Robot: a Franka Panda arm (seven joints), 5 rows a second.
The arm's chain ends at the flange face. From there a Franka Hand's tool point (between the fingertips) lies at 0.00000 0.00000 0.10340 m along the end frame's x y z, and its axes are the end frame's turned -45 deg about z.
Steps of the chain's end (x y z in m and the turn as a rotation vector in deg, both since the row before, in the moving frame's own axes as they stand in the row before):
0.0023 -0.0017 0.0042 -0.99 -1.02 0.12
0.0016 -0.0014 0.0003 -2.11 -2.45 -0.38
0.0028 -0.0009 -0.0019 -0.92 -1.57 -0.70
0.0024 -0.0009 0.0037 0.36 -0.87 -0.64
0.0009 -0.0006 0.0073 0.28 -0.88 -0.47
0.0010 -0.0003 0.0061 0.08 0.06 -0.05
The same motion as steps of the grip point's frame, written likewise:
0.0003 0.0004 0.0042 0.02 -1.42 0.12
-0.0037 -0.0003 0.0001 0.24 -3.22 -0.38
-0.0006 0.0005 -0.0020 0.46 -1.76 -0.70
0.0017 -0.0005 0.0037 0.87 -0.36 -0.64
0.0003 -0.0013 0.0073 0.82 -0.42 -0.47
0.0011 0.0005 0.0061 0.01 0.10 -0.05

